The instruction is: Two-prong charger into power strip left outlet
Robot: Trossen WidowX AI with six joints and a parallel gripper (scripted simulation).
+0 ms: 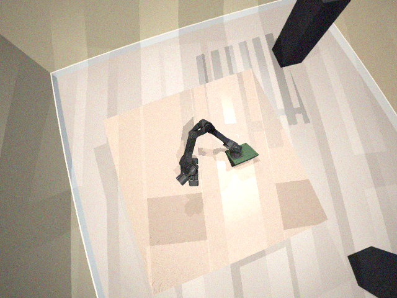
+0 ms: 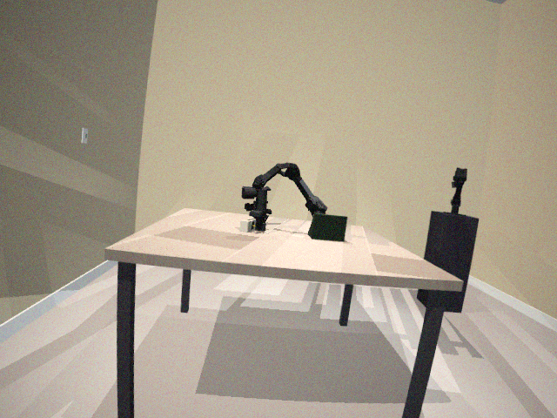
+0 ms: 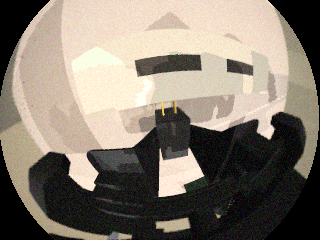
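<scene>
My gripper tip is now 2 cm short of the dark charger and 1 cm below it.
</scene>
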